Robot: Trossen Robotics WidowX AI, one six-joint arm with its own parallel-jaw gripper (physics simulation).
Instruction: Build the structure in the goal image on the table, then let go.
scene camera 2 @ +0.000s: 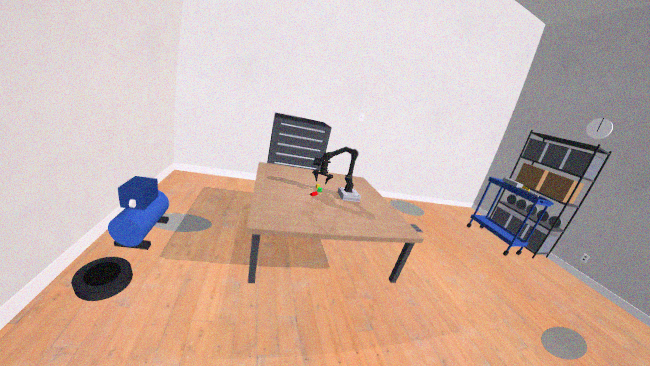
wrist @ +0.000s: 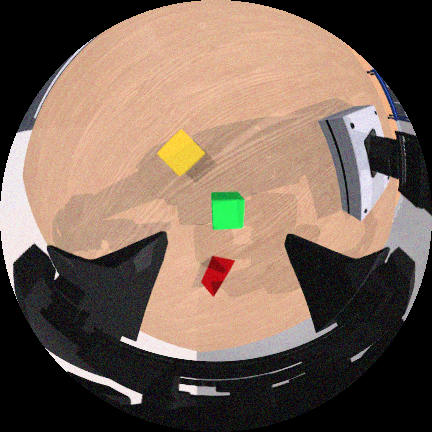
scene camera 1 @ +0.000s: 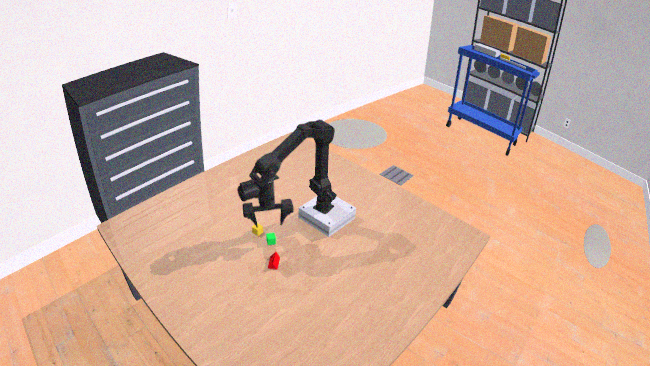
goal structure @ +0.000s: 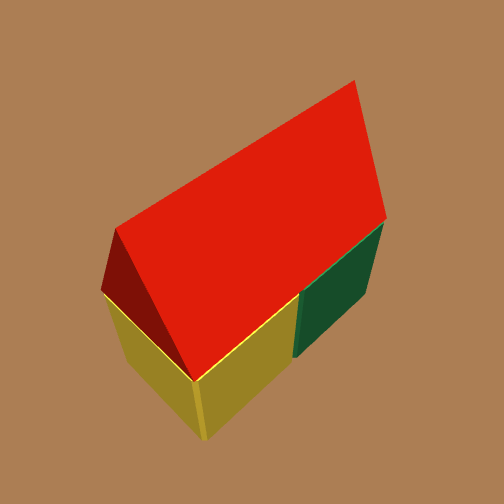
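Pixels of known places: gripper, fingertip midpoint: [scene camera 2: 320,182] [wrist: 228,239] [scene camera 1: 269,226]; arm's base at its link origin: [scene camera 2: 348,190] [wrist: 373,151] [scene camera 1: 323,207].
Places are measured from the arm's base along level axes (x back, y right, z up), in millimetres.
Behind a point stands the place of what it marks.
Observation:
A yellow cube [scene camera 1: 257,230] @[x -263, y 134, z -27 mm] [scene camera 2: 317,186] @[x -258, y 136, z -37 mm] [wrist: 181,153] @[x -248, y 145, z -23 mm], a green cube [scene camera 1: 271,239] @[x -267, y 58, z -27 mm] [scene camera 2: 320,190] @[x -255, y 51, z -39 mm] [wrist: 228,212] @[x -253, y 71, z -23 mm] and a red block with slanted faces [scene camera 1: 274,261] @[x -349, y -24, z -32 mm] [scene camera 2: 314,193] @[x -337, y -23, z -39 mm] [wrist: 216,276] @[x -333, y -4, z -36 mm] rest apart on the table [scene camera 1: 320,320] @[x -458, y -306, z -56 mm] [scene camera 2: 300,220] @[x -566, y -438, z -56 mm] [wrist: 215,50] @[x -114, y 250, z -55 mm]. Green lies between yellow and red. My gripper [scene camera 1: 269,224] @[x -258, y 75, z 26 mm] [scene camera 2: 322,182] @[x -258, y 75, z 26 mm] [wrist: 228,239] @[x -258, y 75, z 26 mm] is open and empty, pointing down above the table near the green cube. In scene camera 1, one fingertip slightly overlaps the yellow cube.
The arm's pale base plate [scene camera 1: 345,212] @[x 27, y -89, z 1 mm] [scene camera 2: 356,196] @[x 40, y -102, z -5 mm] [wrist: 352,167] @[x -74, y 8, z -13 mm] stands close to the blocks. A dark drawer cabinet [scene camera 1: 145,145] [scene camera 2: 299,142] stands beyond the table. A blue cart [scene camera 1: 485,120] and a shelf rack stand farther off on the floor.

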